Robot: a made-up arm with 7 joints.
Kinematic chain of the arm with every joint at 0, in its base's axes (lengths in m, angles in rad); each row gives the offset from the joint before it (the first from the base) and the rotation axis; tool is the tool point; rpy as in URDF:
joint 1: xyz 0 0 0.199 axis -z
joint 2: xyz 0 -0.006 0.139 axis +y
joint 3: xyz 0 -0.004 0.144 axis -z
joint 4: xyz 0 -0.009 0.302 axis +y
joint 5: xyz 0 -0.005 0.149 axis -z
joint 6: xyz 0 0 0.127 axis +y
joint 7: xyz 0 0 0.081 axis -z
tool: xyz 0 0 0 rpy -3.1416 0 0
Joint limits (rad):
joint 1: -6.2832..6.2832
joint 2: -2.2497..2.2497
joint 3: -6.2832..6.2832
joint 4: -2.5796..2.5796
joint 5: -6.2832..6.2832
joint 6: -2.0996..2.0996
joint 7: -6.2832..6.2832
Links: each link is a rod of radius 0.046 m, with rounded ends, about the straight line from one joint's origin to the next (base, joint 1, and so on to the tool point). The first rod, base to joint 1, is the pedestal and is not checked.
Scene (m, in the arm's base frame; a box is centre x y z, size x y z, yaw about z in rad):
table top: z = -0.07
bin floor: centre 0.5 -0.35 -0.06 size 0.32 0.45 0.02 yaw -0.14
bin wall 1: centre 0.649 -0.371 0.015 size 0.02 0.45 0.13 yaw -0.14
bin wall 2: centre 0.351 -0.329 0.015 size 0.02 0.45 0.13 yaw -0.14
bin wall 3: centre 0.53 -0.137 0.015 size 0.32 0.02 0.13 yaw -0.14
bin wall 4: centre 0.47 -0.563 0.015 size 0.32 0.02 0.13 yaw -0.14
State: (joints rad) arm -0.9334 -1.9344 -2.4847 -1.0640 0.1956 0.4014 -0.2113
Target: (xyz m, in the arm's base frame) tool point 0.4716 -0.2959 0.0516
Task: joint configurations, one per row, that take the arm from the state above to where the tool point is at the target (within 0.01 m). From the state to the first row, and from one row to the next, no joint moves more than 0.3 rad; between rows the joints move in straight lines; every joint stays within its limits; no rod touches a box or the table.
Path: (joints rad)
1: -1.0269 -1.7364 -2.7580 -0.8498 0.3393 0.6460 -0.0819
2: -1.1203 -1.5383 -3.0313 -0.6355 0.4830 0.8906 0.0475
3: -1.2138 -1.3403 -3.3045 -0.4213 0.6266 1.1352 0.1770
4: -1.3073 -1.1422 -3.5778 -0.2070 0.7703 1.3798 0.3064
5: -1.5467 -1.2250 -3.5211 0.0318 0.6122 1.3453 0.2029
6: -1.7862 -1.3078 -3.4643 0.2706 0.4541 1.3107 0.0993
7: -2.0257 -1.3906 -3.4076 0.5094 0.2960 1.2762 -0.0042
8: -2.2651 -1.4733 -3.3508 0.7483 0.1379 1.2416 -0.1078
9: -2.5046 -1.5561 -3.2941 0.9871 -0.0202 1.2070 -0.2113

